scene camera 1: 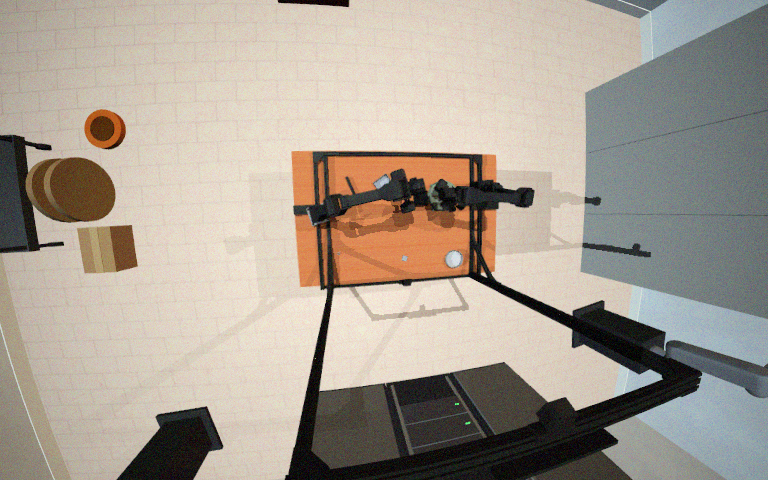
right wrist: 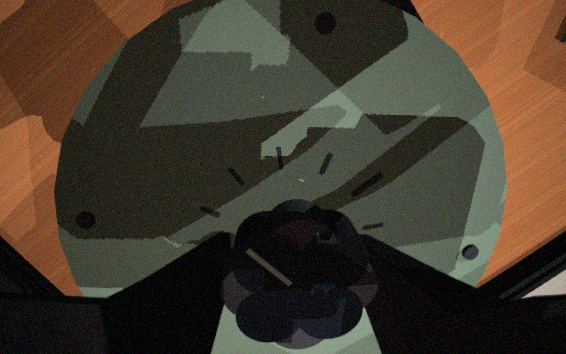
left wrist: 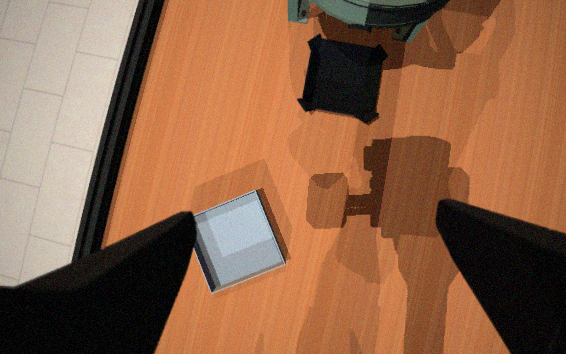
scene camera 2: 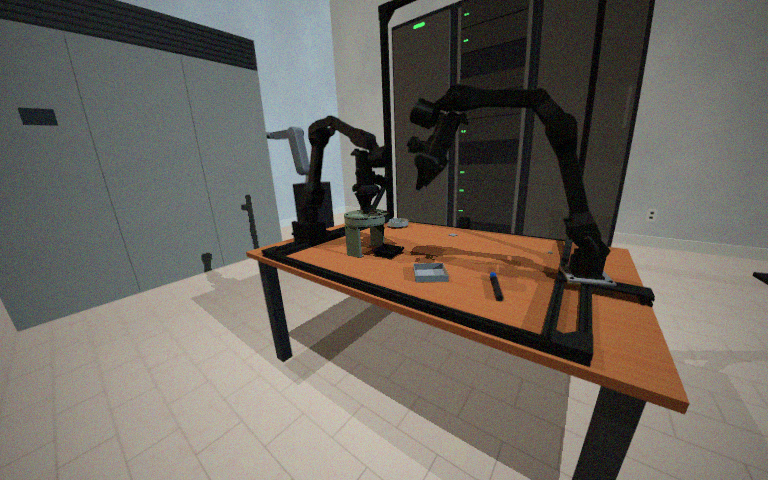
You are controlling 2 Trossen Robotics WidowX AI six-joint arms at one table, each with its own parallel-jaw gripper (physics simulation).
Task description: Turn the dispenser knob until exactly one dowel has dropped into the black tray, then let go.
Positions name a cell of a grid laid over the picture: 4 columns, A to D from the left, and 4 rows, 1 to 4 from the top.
Scene:
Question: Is my left gripper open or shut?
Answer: Open.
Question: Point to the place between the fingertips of my left gripper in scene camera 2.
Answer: C2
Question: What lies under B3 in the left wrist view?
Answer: A grey tray.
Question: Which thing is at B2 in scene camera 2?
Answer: My right gripper.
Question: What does my left gripper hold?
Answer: Nothing.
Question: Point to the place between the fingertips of my left gripper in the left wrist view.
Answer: At C3

